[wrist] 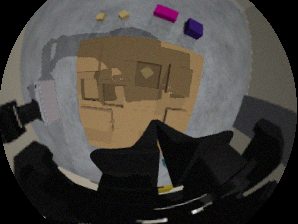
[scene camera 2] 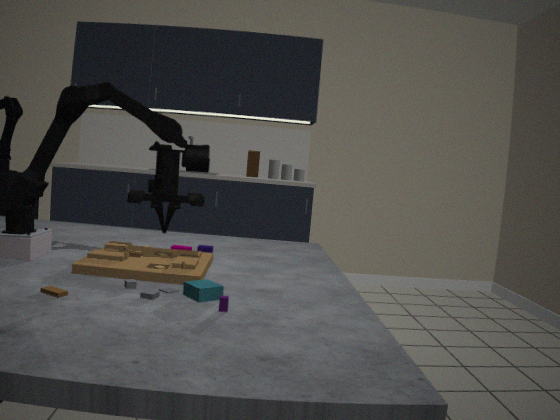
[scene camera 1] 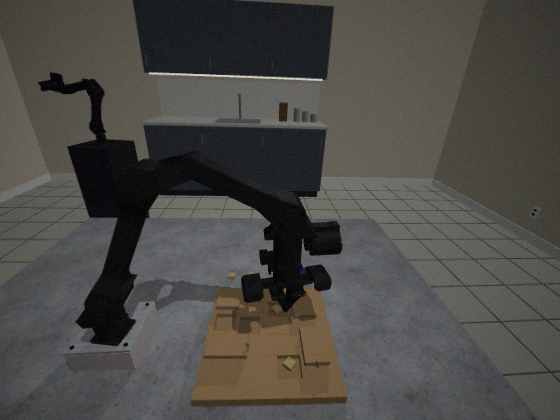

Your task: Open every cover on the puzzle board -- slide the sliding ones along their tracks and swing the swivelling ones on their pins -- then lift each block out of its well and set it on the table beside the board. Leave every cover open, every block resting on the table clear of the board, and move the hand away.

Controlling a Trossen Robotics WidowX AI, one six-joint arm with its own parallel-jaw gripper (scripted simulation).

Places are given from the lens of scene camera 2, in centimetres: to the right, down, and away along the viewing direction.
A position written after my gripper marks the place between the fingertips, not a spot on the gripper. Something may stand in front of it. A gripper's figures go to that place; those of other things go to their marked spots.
my gripper [scene camera 2: 164, 233]: -29, 6, 123
teal block [scene camera 2: 205, 290]: -15, 16, 97
